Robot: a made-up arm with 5 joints.
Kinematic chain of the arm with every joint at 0, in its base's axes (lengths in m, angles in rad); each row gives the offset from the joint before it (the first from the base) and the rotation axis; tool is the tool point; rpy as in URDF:
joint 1: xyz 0 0 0.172 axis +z
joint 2: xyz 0 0 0 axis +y
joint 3: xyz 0.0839 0 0.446 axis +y
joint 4: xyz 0.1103 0 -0.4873 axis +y
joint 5: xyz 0.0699 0 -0.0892 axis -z
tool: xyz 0 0 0 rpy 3.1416 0 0
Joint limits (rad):
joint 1: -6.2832..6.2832
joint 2: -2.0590..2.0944
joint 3: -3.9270..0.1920
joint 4: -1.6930..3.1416
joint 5: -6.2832..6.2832
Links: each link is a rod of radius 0.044 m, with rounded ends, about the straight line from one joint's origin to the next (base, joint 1, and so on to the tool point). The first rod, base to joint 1, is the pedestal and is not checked.
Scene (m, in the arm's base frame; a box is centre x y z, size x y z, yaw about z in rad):
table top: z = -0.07
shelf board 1: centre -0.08 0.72 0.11 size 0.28 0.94 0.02 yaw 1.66
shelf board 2: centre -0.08 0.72 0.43 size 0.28 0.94 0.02 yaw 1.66
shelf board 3: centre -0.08 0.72 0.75 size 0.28 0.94 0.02 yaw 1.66
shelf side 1: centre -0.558 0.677 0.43 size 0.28 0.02 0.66 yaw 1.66
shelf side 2: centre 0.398 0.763 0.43 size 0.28 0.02 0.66 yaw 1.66
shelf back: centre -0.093 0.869 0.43 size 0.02 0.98 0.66 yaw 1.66
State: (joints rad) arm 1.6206 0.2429 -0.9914 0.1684 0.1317
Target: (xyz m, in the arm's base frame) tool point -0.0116 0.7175 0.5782
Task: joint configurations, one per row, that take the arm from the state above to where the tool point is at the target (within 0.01 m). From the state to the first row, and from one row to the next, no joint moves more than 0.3 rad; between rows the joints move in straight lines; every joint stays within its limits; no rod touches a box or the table.
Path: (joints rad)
1: 1.6113 0.0381 -0.7694 0.1904 0.1317
2: 1.6021 -0.1666 -0.5473 0.2123 0.1317
3: 1.5928 -0.3714 -0.3253 0.2343 0.1317
4: 1.5699 -0.4410 -0.5364 0.1998 0.1317
5: 1.5470 -0.5106 -0.7475 0.1653 0.1317
6: 1.5670 -0.2256 -1.0205 0.1449 0.1317
7: 1.5870 0.0594 -1.2934 0.1245 0.1317

